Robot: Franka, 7 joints.
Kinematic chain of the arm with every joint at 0, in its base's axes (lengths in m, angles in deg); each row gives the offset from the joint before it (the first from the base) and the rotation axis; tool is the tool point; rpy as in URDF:
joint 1: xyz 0 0 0.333 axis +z
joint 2: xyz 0 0 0 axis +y
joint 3: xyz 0 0 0.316 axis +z
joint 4: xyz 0.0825 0 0 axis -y
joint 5: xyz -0.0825 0 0.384 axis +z
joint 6: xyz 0 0 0 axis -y
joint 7: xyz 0.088 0 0 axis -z
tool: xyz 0 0 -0.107 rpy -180 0 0
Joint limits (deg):
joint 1: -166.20..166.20
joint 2: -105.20..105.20
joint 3: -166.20..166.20
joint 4: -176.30..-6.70
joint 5: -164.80..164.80
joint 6: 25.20..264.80
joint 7: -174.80..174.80
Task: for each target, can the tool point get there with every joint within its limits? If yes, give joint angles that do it. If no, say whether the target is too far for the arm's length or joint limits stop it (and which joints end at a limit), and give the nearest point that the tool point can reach.
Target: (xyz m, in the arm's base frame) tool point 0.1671 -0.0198 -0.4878
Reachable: no: joint limits stop it (at a limit: joint 2) | nearest point 0.1905 -0.0226 -0.3528 | short by 0.137 m
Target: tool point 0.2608 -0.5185 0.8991
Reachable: yes | joints 97.71 -53.38 -27.22 -27.46 76.24 195.31 -76.68
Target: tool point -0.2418 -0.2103 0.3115
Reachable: yes | joints -137.44 -8.81 20.21 -155.58 114.22 207.64 118.65
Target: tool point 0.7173 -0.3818 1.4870
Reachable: no: too far | nearest point 0.4360 -0.2321 1.0344 | short by 0.553 m
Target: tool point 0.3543 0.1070 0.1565
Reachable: yes | joints -70.17 -72.47 125.06 -158.55 -130.31 91.90 -125.90
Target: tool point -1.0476 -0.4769 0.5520
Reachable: no: too far | nearest point -0.7670 -0.3492 0.4933 | short by 0.314 m
